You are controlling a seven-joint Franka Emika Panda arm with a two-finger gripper.
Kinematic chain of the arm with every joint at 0, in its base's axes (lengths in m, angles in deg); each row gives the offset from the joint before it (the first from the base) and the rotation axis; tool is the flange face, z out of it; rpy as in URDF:
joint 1: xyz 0 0 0.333 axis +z
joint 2: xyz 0 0 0 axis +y
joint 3: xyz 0 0 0.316 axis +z
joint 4: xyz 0.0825 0 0 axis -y
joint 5: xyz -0.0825 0 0.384 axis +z
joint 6: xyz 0 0 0 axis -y
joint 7: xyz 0.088 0 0 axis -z
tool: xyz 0 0 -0.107 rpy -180 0 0
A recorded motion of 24 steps. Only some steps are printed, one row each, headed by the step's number.
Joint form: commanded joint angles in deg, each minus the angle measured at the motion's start. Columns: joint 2, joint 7, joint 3, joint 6, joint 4, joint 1, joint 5.
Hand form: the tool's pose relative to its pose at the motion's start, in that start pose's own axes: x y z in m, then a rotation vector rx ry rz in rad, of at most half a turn. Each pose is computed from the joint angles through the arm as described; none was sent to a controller.
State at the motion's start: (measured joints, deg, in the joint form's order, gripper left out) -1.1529 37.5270 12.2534 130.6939 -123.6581 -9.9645 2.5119
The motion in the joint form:
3: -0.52 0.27 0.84 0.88 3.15 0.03 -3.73
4: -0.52 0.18 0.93 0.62 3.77 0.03 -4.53
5: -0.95 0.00 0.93 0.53 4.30 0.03 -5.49
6: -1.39 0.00 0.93 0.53 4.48 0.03 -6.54
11: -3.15 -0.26 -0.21 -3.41 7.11 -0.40 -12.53
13: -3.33 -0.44 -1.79 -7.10 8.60 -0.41 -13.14
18: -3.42 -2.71 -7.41 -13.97 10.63 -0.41 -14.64
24: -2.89 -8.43 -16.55 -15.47 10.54 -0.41 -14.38
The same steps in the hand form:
3: 0.0077 -0.0170 -0.0305 0.0102 0.0920 -0.0540
4: 0.0091 -0.0190 -0.0349 0.0057 0.1035 -0.0658
5: 0.0105 -0.0203 -0.0432 0.0031 0.1245 -0.0796
6: 0.0108 -0.0206 -0.0490 -0.0032 0.1428 -0.0912
11: 0.0234 -0.0085 -0.0819 -0.0797 0.2088 -0.1239
13: 0.0331 0.0057 -0.0907 -0.1162 0.1900 -0.0973
18: 0.0617 0.0581 -0.1008 -0.2024 0.1364 -0.0359
24: 0.0988 0.1404 -0.0980 -0.2361 0.0869 0.0287

